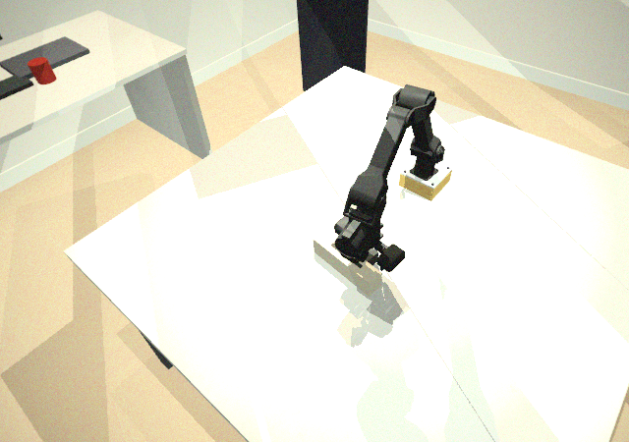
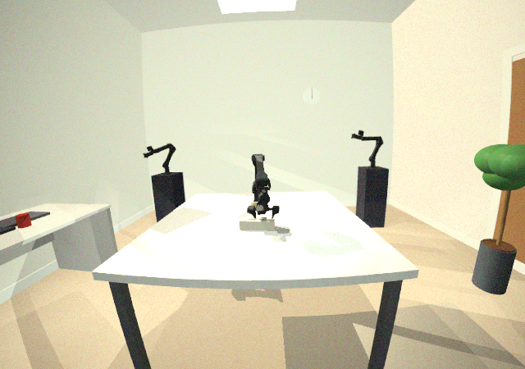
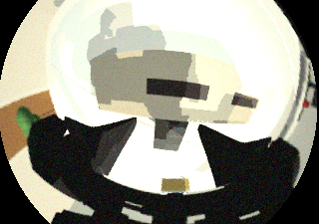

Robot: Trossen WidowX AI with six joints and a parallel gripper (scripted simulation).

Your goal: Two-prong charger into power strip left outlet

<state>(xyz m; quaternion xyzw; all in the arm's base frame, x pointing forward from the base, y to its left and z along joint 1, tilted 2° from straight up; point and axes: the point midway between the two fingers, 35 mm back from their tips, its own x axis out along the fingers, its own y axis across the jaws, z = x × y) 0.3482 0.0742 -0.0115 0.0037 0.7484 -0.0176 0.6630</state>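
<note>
My gripper tip is 2 cm short of the dark two-prong charger and 1 cm below it.
</note>
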